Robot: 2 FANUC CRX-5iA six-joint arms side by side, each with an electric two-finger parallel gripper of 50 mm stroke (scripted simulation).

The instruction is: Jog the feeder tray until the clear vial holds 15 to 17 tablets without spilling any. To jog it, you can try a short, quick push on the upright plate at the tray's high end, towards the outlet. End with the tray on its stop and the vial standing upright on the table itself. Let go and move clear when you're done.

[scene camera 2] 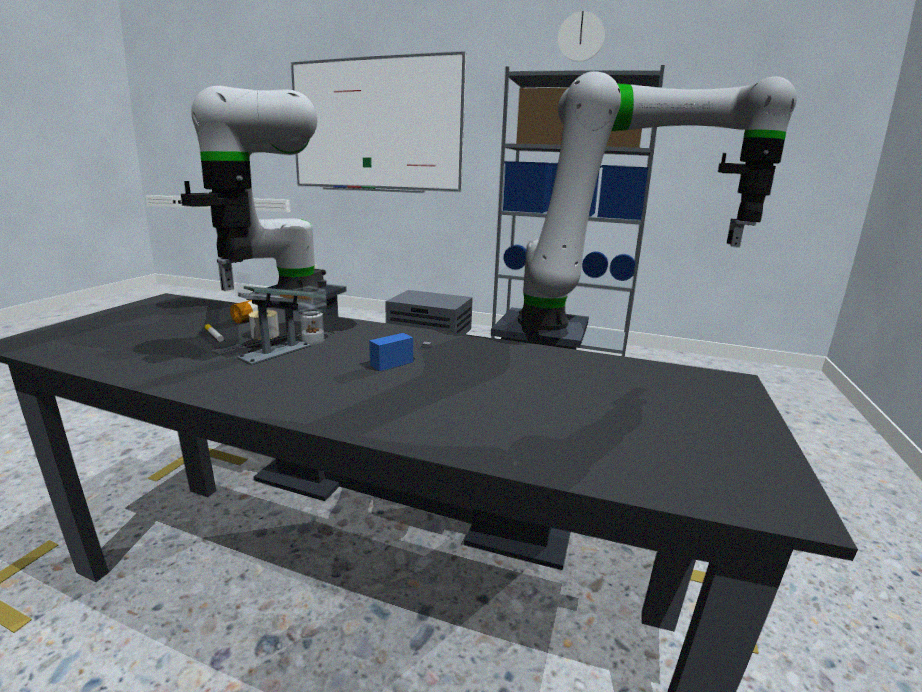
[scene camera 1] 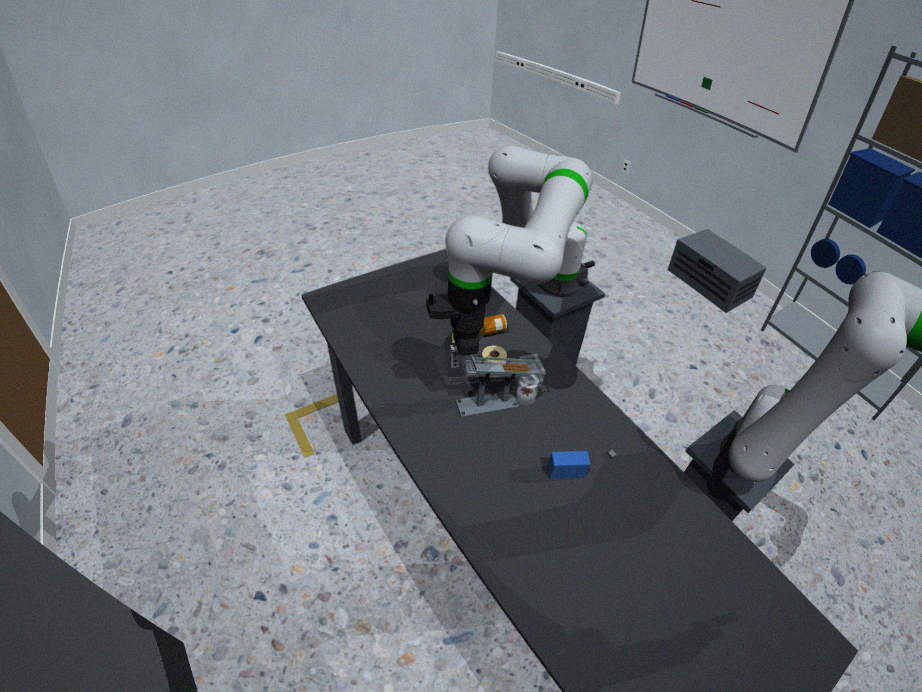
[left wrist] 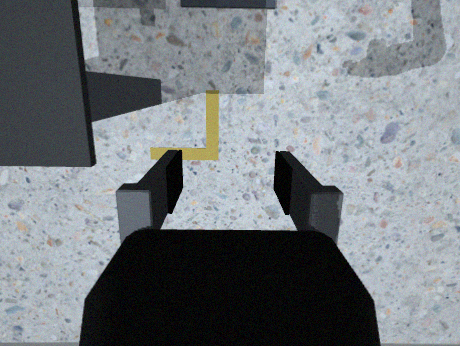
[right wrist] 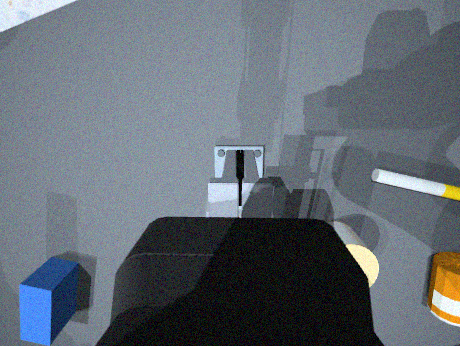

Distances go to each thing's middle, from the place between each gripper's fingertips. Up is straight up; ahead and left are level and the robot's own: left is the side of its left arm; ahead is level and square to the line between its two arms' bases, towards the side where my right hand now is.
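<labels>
Right gripper (scene camera 2: 227, 289): 18 cm past the cream roll (right wrist: 366, 259), 8 cm to the left of it, 16 cm above it. Blue block (scene camera 2: 388, 352), from my right hand: 31 cm to the left, 15 cm behind, 16 cm below. By its middle, the blue block is nearer to my right gripper than to my left hand.
Left hand (scene camera 2: 732, 245): 49 cm short of the blue block, 72 cm to the left of it, 26 cm above it. Cream roll, from my left hand: 46 cm ahead, 111 cm to the right, 26 cm below.
</labels>
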